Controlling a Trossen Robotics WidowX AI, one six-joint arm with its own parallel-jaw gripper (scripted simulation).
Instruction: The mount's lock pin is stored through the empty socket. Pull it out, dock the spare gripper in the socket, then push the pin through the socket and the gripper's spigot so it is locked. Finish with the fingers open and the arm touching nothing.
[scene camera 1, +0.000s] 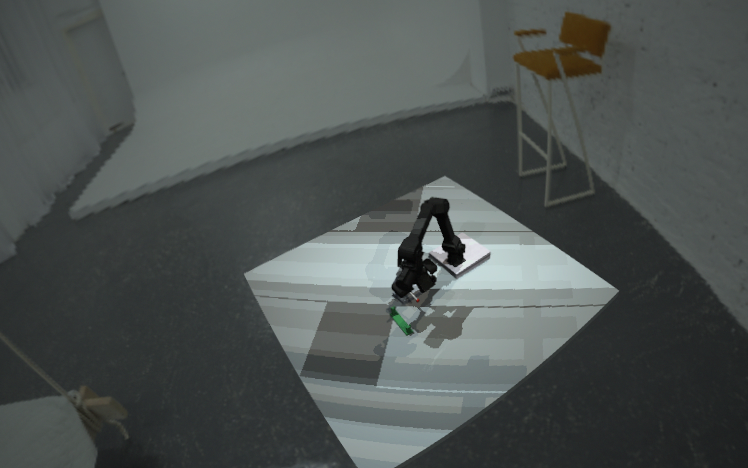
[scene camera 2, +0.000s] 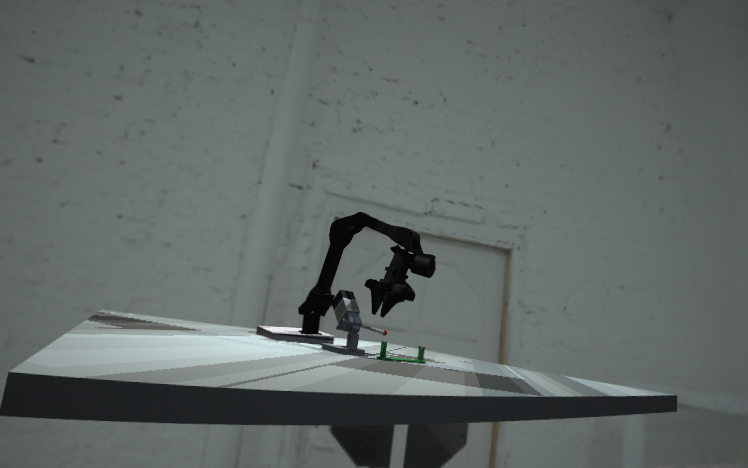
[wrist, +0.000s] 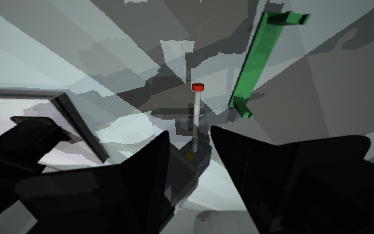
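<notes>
I can see my gripper here, and the wrist view has it as well. There is a spare gripper in the pictures too, along with a socket and a green cradle.
</notes>
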